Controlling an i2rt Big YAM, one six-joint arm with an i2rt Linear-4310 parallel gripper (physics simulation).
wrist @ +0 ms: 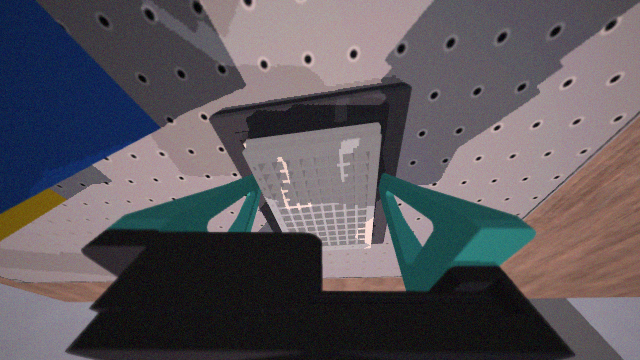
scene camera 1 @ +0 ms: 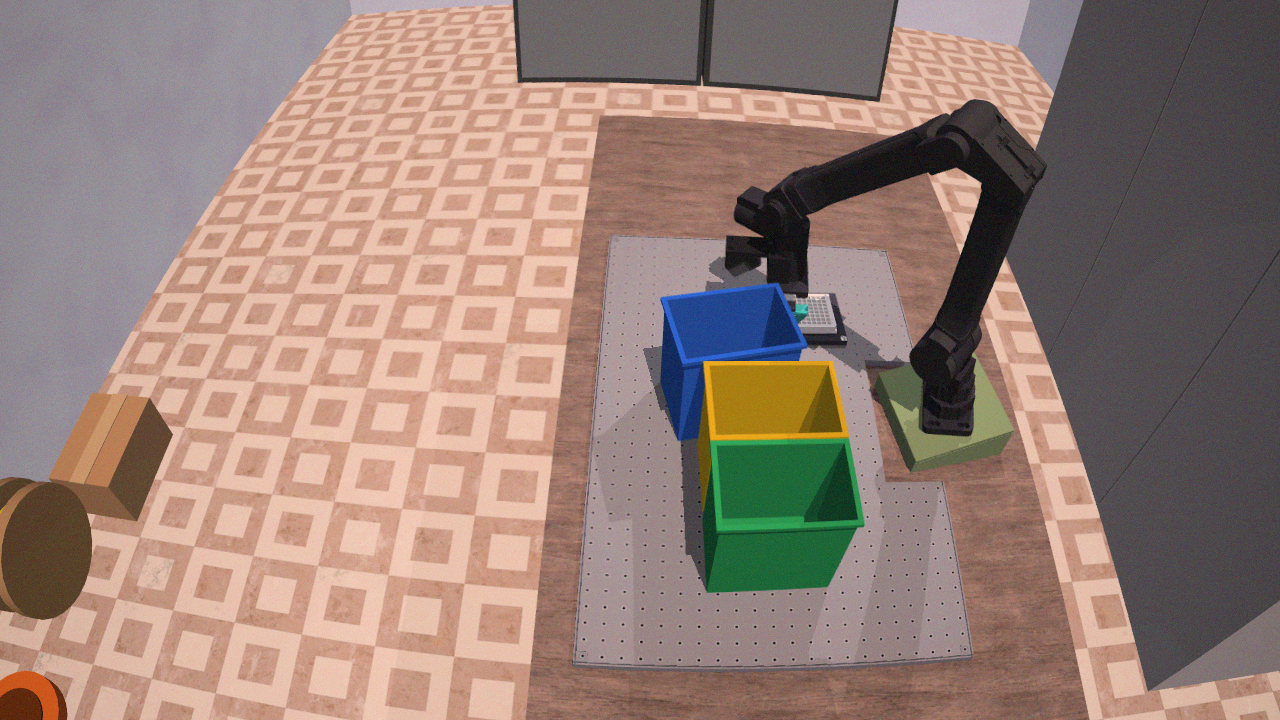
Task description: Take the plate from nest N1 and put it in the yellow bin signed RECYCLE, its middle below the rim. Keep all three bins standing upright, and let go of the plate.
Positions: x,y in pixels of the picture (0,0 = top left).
Scene:
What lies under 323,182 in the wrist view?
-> A white gridded plate.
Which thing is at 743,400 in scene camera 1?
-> A yellow bin.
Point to a blue bin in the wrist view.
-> At 69,113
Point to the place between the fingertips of the gripper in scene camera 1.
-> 784,314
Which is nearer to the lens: the white gridded plate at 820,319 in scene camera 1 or the blue bin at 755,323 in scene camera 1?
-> The blue bin.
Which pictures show the green bin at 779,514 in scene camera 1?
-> Scene camera 1 only.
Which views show the white gridded plate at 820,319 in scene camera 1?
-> The wrist view and scene camera 1: all of them.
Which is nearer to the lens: the white gridded plate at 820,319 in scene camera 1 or the green bin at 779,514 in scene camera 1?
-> The green bin.

